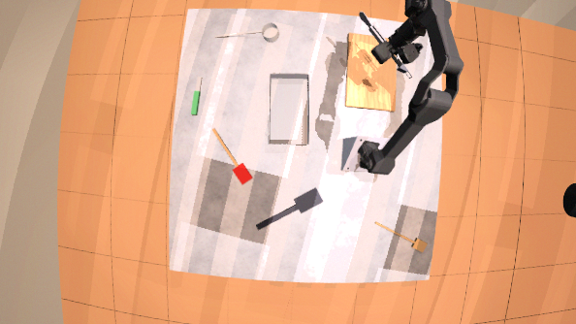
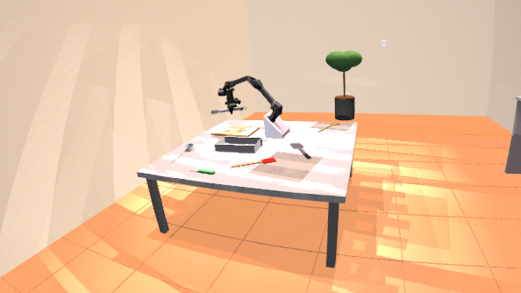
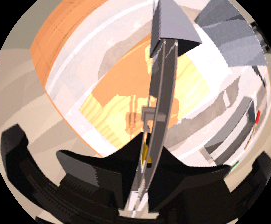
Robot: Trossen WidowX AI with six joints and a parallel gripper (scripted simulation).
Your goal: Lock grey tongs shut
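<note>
Now: gripper tip 2 cm past the wooden board and 15 cm above it. Also, from my gripper tip: grey roasting tin 33 cm ahead, 26 cm to the left, 13 cm below; then red spatula 53 cm ahead, 52 cm to the left, 15 cm below; then dark spatula 23 cm ahead, 69 cm to the left, 16 cm below.
</note>
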